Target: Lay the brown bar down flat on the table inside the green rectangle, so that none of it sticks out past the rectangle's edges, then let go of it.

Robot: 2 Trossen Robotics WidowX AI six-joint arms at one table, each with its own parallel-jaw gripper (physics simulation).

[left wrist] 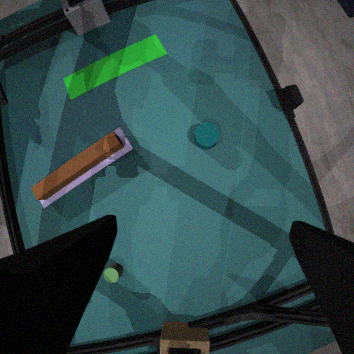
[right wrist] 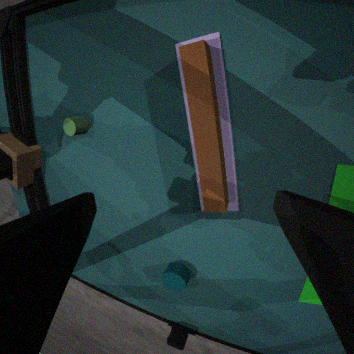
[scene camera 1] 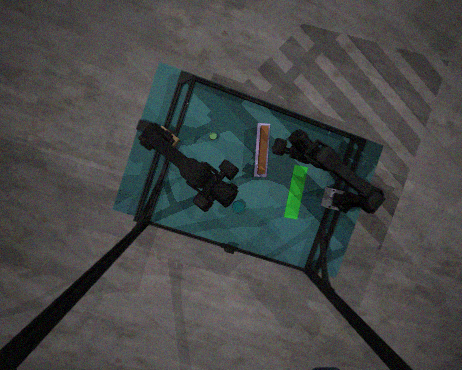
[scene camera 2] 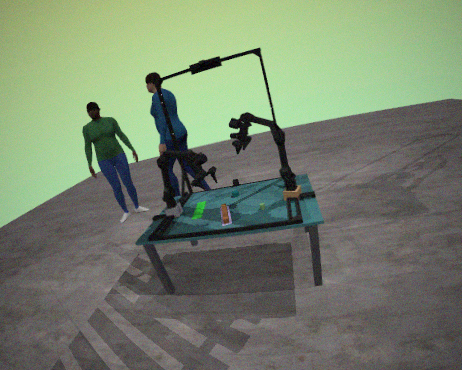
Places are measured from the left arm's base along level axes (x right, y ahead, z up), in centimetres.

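Pixels of known places: left gripper, fingertip midpoint: [left wrist: 203,226] [scene camera 2: 240,152]; right gripper, fingertip midpoint: [left wrist: 0,122] [right wrist: 185,200] [scene camera 2: 211,186]; left arm's base, origin of the base link: [right wrist: 4,162] [scene camera 2: 291,188]; right arm's base, origin of the base link: [scene camera 1: 339,200] [scene camera 2: 172,206].
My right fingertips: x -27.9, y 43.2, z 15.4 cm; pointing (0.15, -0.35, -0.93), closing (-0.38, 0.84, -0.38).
Observation:
Ahead of a thing's pixels: the offset from my right fingertips to its top centre. "spot": to the spot under its first point.
The brown bar {dy -3.4, dx +1.4, dz -18.7 cm} [scene camera 1: 263,150] [scene camera 2: 225,214] [left wrist: 77,165] [right wrist: 202,125] lies lengthwise on a slightly larger lavender rectangle {spot: dy +3.4, dx +12.4, dz -21.9 cm} [left wrist: 125,140] [right wrist: 232,200]. The green rectangle {spot: dy +24.4, dx +7.1, dz -22.0 cm} [scene camera 1: 296,192] [scene camera 2: 199,210] [left wrist: 115,66] lies apart from it, lower right of the bar in scene camera 1; parts of it show at the right edge of the right wrist view. My left gripper [scene camera 1: 215,185] [scene camera 2: 240,149] [left wrist: 203,226] is open and empty, high above the table. My right gripper [scene camera 1: 289,144] [scene camera 2: 205,183] [right wrist: 185,200] is open and empty above the table, near the bar's side in scene camera 1.
A small light green cylinder {dy -26.8, dx +11.6, dz -18.7 cm} [scene camera 1: 213,136] [scene camera 2: 262,205] [left wrist: 111,274] [right wrist: 76,126] and a teal cylinder {dy +4.5, dx +31.2, dz -19.0 cm} [scene camera 1: 239,206] [scene camera 2: 235,191] [left wrist: 207,134] [right wrist: 176,275] stand on the table. A black frame runs around and above the table. Two people stand behind it in scene camera 2.

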